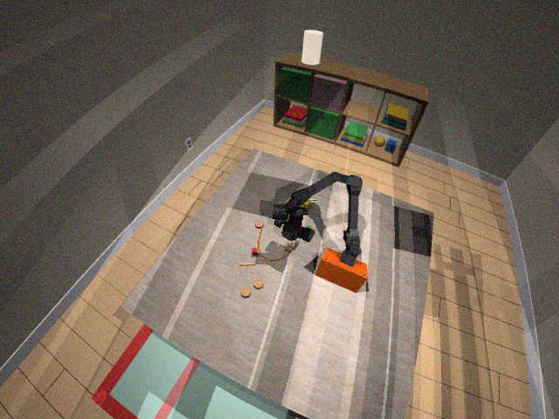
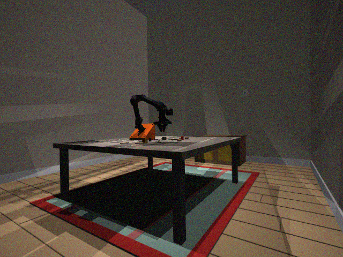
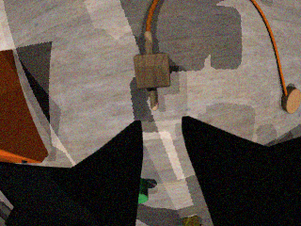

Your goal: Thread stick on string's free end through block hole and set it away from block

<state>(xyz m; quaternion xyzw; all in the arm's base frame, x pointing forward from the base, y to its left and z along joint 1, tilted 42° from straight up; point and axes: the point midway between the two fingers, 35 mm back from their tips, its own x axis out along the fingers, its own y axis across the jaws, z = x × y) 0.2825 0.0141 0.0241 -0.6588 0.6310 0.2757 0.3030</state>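
The wooden block lies 6 cm below my gripper tip and 3 cm to the left of it. From my gripper tip the other things lie so: small red object (13 cm to the left, 13 cm ahead, 6 cm below); small green object (14 cm to the right, 6 cm below, 3 cm behind); round wooden button (21 cm ahead, 7 cm below, 2 cm to the right).
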